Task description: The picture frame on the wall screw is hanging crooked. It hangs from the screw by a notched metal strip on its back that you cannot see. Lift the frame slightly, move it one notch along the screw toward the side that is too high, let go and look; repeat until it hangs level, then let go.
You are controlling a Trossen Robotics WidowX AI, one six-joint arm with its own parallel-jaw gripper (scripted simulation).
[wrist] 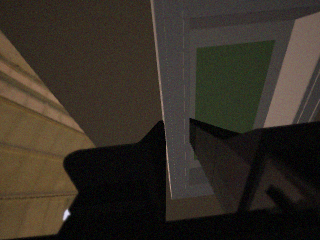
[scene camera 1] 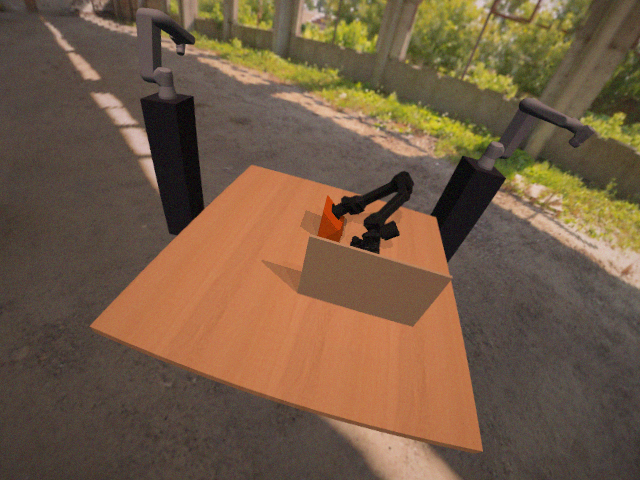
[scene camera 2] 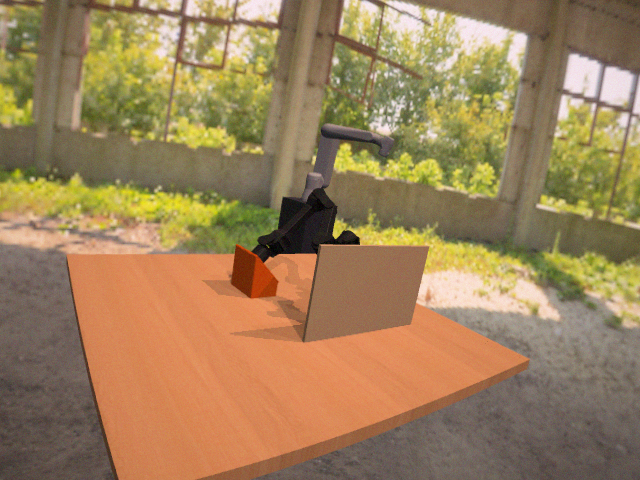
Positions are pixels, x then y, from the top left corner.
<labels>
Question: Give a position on a wall panel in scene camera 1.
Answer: At 367, 282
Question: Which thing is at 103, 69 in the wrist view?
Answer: A wall panel.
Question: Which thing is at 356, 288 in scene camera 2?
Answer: A wall panel.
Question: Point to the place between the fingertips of my gripper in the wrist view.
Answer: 173, 123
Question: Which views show the picture frame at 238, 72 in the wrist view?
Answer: The wrist view only.
</labels>
